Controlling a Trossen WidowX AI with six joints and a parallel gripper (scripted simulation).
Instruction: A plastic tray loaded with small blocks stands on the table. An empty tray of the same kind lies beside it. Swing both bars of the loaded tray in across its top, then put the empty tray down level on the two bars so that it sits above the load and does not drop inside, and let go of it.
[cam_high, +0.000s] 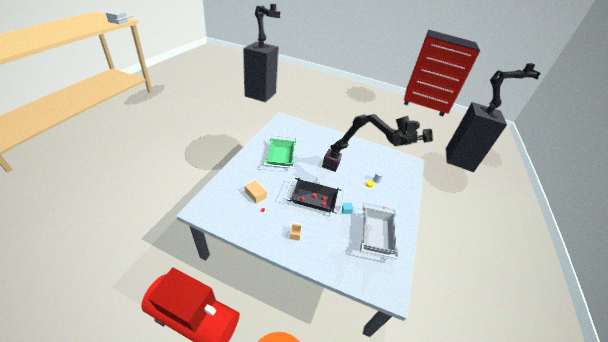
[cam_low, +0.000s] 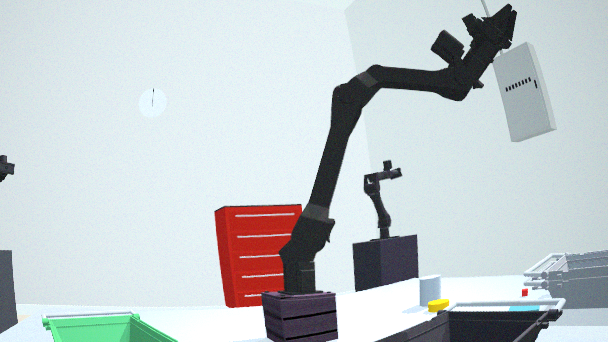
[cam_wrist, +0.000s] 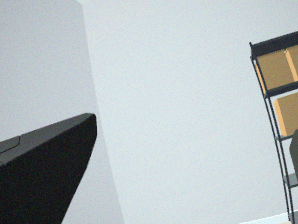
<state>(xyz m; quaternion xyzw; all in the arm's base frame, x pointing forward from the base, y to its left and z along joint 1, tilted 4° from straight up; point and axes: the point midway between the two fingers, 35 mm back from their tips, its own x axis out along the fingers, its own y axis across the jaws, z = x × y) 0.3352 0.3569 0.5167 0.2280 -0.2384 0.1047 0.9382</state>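
My gripper tip is 10 mm short of the cyan cube, 190 mm to the left of it and 590 mm above it. From my gripper tip the other things lie so: yellow disc: 290 mm behind, 100 mm to the right, 600 mm below; then grey cylinder: 360 mm behind, 60 mm to the right, 580 mm below; then red block: 230 mm ahead, 640 mm to the right, 600 mm below.
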